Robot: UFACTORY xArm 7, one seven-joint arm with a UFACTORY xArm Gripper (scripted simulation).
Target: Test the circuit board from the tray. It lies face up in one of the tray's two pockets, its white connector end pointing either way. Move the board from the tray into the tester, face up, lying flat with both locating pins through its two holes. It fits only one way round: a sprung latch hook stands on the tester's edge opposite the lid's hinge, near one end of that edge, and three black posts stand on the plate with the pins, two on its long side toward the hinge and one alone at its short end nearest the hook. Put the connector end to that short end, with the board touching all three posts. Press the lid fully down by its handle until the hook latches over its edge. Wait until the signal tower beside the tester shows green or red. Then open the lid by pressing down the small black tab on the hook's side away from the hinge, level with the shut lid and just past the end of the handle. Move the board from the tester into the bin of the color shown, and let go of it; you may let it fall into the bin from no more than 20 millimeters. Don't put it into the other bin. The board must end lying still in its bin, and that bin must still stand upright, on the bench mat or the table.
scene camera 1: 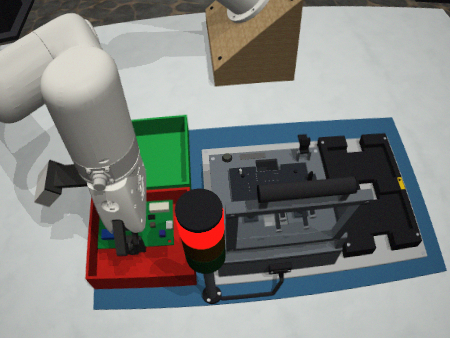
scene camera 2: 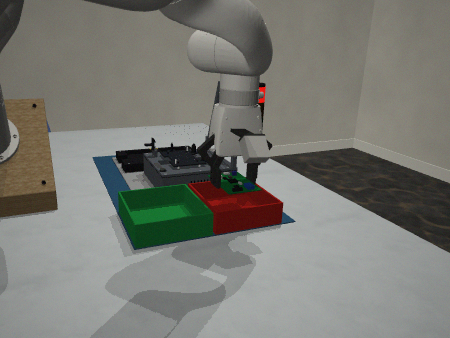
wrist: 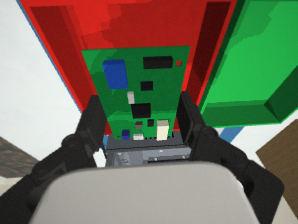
Labels:
A green bin shows in scene camera 1, in scene camera 2 (pixel 159 215) and in the wrist view. A red bin shows in scene camera 1, in scene camera 2 and in the wrist view (pixel 63 36). The same spot on the green bin: (wrist: pixel 249 91) is (scene camera 1: pixel 169 152). One and the same spot on the red bin: (scene camera 2: pixel 234 212) is (scene camera 1: pixel 93 215).

